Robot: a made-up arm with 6 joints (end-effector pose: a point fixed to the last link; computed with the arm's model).
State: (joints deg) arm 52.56 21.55 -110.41 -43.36 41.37 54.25
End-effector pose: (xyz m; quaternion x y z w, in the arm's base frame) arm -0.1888 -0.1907 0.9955 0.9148 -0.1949 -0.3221 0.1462
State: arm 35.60 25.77 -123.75 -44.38 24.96 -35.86
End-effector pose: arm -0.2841 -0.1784 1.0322 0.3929 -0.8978 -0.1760 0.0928
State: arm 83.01 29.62 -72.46 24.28 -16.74 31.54
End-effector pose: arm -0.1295 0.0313 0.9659 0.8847 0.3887 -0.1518 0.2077
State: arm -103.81 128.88 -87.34 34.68 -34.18 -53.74
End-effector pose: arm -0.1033 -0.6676 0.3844 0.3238 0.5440 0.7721 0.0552
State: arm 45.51 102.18 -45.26 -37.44 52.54 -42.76
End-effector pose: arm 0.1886 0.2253 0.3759 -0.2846 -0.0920 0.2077 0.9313
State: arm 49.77 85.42 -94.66 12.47 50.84 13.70
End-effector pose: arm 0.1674 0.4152 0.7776 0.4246 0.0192 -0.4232 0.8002
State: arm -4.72 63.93 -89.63 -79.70 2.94 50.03
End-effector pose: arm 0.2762 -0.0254 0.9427 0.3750 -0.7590 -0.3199 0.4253
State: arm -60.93 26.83 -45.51 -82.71 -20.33 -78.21
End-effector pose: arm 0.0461 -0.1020 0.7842 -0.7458 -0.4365 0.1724 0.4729
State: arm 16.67 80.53 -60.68 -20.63 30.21 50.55
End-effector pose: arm 0.3370 0.1744 0.5736 0.3173 -0.1809 -0.7598 0.5378
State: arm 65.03 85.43 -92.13 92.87 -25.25 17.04
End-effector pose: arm 0.1085 0.4609 0.9217 0.6419 0.4322 -0.6235 0.1114
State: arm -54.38 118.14 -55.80 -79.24 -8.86 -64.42
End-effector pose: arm 0.2418 -0.3779 0.2925 -0.2366 -0.2322 0.0052 0.9434
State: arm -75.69 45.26 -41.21 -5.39 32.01 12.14
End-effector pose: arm 0.1070 -0.1786 0.6162 0.0704 -0.4495 -0.8895 0.0420
